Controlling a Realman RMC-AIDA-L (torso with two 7-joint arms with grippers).
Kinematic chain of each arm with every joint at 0, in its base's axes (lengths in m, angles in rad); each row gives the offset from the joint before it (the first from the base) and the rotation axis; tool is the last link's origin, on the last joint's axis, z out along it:
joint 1: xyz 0 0 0.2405 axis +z
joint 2: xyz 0 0 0 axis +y
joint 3: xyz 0 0 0.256 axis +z
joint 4: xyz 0 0 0 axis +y
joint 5: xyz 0 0 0.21 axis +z
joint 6: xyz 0 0 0 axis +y
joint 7: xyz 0 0 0.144 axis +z
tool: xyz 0 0 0
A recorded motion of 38 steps. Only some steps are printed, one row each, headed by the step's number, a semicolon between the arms.
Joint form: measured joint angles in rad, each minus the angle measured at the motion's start. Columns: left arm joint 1, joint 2, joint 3, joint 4, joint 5, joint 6, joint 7; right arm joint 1, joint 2, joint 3, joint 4, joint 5, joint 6, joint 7.
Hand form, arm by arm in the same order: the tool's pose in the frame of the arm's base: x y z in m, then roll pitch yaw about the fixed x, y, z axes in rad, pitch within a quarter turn. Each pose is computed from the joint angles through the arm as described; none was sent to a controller.
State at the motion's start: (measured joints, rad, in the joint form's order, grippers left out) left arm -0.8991 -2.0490 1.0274 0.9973 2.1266 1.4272 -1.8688; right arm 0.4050 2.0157 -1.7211 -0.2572 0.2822 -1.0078 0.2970
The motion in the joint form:
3: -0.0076 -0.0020 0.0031 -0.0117 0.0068 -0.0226 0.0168; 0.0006 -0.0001 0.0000 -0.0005 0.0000 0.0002 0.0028
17: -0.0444 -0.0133 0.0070 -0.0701 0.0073 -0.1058 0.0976; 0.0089 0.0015 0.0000 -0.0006 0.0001 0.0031 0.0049
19: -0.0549 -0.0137 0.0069 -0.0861 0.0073 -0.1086 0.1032; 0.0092 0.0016 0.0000 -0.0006 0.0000 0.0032 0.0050
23: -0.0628 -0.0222 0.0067 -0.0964 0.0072 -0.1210 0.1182; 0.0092 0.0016 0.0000 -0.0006 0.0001 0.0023 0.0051
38: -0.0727 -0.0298 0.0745 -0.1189 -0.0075 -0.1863 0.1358; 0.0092 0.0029 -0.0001 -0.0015 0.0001 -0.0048 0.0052
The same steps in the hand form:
3: -0.0861 0.4233 0.0119 -2.8960 -0.2089 0.1176; 0.3453 0.3542 0.0289 -1.6409 0.8261 0.0279
17: -0.0785 0.4332 0.0010 -2.8479 -0.2053 0.0488; 0.3424 0.3569 0.0280 -1.6439 0.8296 0.0314
19: -0.0770 0.4338 -0.0017 -2.8549 -0.2035 0.0471; 0.3423 0.3570 0.0279 -1.6442 0.8297 0.0315
23: -0.0742 0.4340 -0.0062 -2.8537 -0.2056 0.0345; 0.3422 0.3570 0.0280 -1.6434 0.8299 0.0328
38: -0.0686 0.4345 -0.0208 -2.8423 -0.1785 -0.0008; 0.3408 0.3570 0.0279 -1.6385 0.8319 0.0434

